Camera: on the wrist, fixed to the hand. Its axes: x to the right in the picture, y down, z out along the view.
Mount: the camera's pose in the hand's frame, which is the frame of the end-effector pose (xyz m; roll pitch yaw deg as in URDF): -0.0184 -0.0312 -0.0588 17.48 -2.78 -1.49
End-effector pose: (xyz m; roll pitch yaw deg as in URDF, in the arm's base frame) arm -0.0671 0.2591 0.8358 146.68 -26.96 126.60
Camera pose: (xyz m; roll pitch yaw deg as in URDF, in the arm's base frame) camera -0.0955 0.1995 0.8560 164.26 -23.82 126.29
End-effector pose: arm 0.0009 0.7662 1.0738 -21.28 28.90 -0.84
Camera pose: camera -0.0370 0.7163 1.0446 -4.03 25.77 -1.26
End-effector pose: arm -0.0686 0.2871 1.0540 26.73 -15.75 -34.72
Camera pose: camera -0.0691 0.2857 0.9850 44.95 -17.55 -37.43
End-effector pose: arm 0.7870 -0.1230 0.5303 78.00 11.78 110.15
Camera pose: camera 0.7483 -0.1657 0.4922 94.79 12.64 107.05
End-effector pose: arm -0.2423 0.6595 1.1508 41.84 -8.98 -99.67
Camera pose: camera -0.2252 0.6648 1.0841 59.78 -10.05 -102.68
